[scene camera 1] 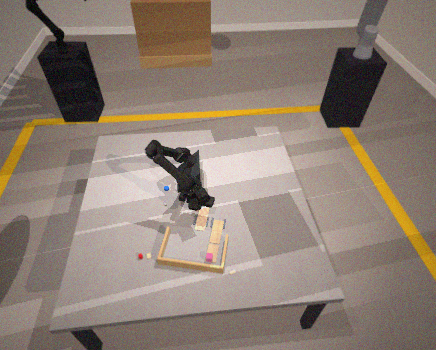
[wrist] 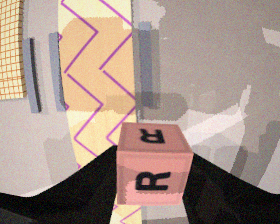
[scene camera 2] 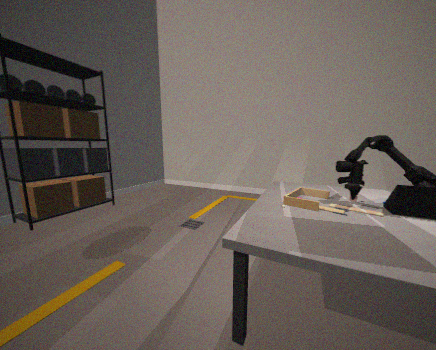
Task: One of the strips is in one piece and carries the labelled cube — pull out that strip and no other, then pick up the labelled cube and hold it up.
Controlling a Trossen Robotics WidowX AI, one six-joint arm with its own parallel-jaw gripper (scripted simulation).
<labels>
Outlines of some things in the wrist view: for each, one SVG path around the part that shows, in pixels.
My gripper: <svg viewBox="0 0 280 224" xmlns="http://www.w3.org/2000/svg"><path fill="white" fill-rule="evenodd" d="M194 153L189 174L187 174L185 192L182 193L181 197L182 202L184 202L186 217L189 219L190 224L280 224L280 194L266 192L264 189L255 187L254 184L244 182L244 179L241 181L239 177L232 176L225 169L215 166L214 163L207 161L206 158L202 158L199 154ZM117 144L112 144L111 147L100 153L95 159L91 159L84 167L77 169L77 172L72 173L72 176L46 189L46 191L36 194L36 196L21 197L15 196L15 194L0 192L0 224L110 224L110 217L112 211L114 211L112 207L114 207L116 199Z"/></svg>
A pink cube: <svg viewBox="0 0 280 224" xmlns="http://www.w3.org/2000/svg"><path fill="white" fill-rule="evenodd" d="M122 122L116 151L117 204L125 204L125 206L176 206L176 204L180 204L182 193L185 192L187 174L189 174L194 152L191 151L190 144L187 143L184 134L182 134L179 124Z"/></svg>
</labels>
